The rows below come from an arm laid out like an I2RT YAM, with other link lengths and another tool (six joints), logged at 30 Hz.
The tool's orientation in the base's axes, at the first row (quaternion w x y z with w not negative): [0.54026, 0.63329, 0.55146, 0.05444]
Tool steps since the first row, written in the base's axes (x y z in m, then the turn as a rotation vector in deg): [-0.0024, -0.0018, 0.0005, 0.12, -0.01, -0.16]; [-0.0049, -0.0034, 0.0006, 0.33, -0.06, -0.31]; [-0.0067, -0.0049, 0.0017, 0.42, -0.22, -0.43]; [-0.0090, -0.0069, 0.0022, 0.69, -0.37, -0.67]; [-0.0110, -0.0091, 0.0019, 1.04, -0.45, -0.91]
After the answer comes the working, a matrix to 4 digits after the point.
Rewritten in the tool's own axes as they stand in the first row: [-0.0026, -0.0015, -0.0007, 0.12, -0.04, 0.15]; [-0.0048, -0.0033, -0.0014, 0.25, -0.03, 0.38]; [-0.0072, -0.0040, -0.0021, 0.22, -0.09, 0.59]; [-0.0099, -0.0054, -0.0026, 0.34, -0.13, 0.96]; [-0.0121, -0.0074, -0.0024, 0.54, -0.10, 1.35]
The tool's axes in the first row as the columns of a matrix, in the base's axes (rounded; the answer above uses it unrounded):
[0.3859, 0.6396, 0.6648]
[0.7573, 0.1920, -0.6242]
[-0.5269, 0.7443, -0.4103]

